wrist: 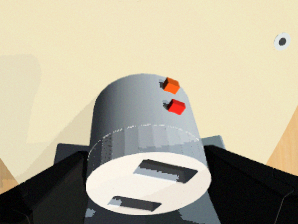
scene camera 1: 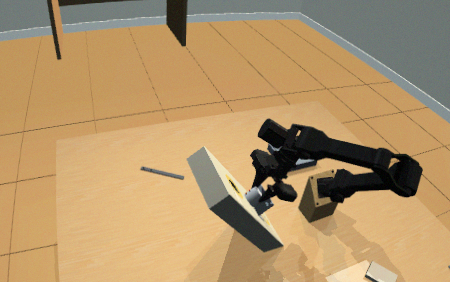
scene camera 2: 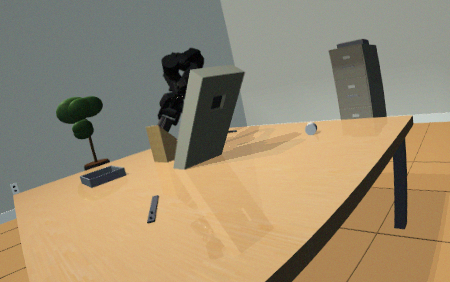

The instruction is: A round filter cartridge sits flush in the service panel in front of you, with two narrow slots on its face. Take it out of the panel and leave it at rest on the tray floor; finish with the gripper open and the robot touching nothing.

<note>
The pictures show: the gripper, a round filter cartridge and a service panel.
The gripper shows as well in the wrist view.
</note>
